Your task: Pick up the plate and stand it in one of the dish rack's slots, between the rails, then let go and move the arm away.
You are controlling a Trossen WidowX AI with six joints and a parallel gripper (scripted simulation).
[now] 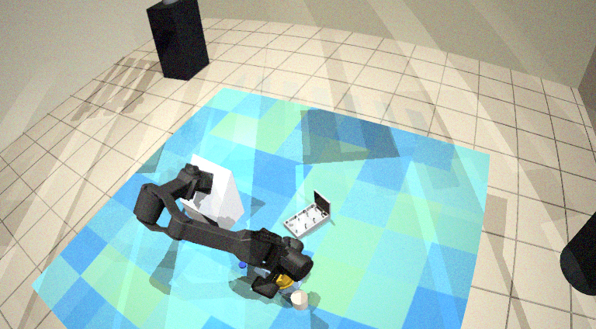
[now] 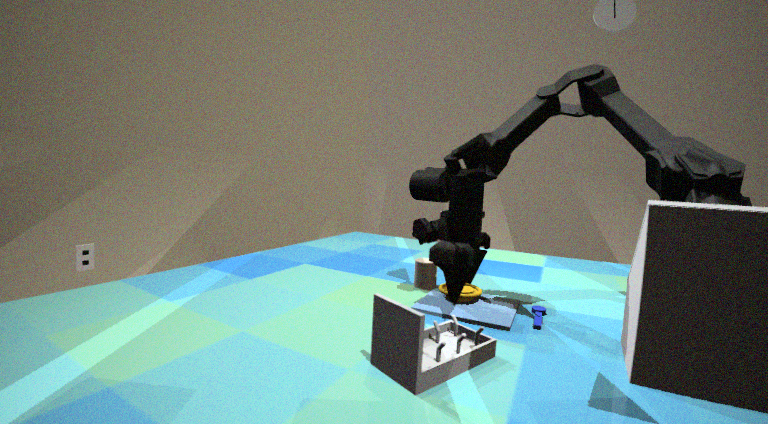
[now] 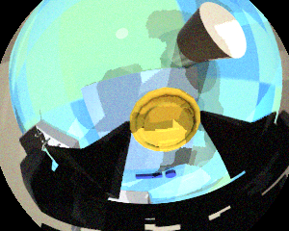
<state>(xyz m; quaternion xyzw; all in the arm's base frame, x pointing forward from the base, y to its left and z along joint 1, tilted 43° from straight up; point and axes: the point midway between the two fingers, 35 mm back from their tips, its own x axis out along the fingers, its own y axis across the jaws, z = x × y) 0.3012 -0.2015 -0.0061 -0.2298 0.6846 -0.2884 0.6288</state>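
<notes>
The grey-blue slab is 3 cm to the left of my gripper tip, 2 cm behind it and 1 cm below it. From my gripper tip the other things lie so: blue piece 13 cm behind, 2 cm to the left, 1 cm below; then beige cylinder 8 cm ahead, 5 cm to the right, 2 cm above; then yellow plate 1 cm above.
</notes>
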